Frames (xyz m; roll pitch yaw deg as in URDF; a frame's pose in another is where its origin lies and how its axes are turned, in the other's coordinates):
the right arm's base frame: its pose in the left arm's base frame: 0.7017 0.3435 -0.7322 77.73 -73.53 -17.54
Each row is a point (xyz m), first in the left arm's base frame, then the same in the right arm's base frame.
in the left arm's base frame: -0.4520 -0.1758 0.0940
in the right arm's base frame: 0.5248 0.9339 1.0657
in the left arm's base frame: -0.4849 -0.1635 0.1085
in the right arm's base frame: 0.5287 0.9712 1.0719
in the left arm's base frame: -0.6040 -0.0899 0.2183
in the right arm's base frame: 0.5956 1.1361 1.0727
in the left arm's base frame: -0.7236 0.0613 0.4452
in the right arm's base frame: 0.7679 1.3715 1.0132
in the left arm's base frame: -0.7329 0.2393 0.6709
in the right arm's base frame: 0.9666 1.5281 0.8765
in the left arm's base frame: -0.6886 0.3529 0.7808
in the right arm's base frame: 1.0743 1.5769 0.7626
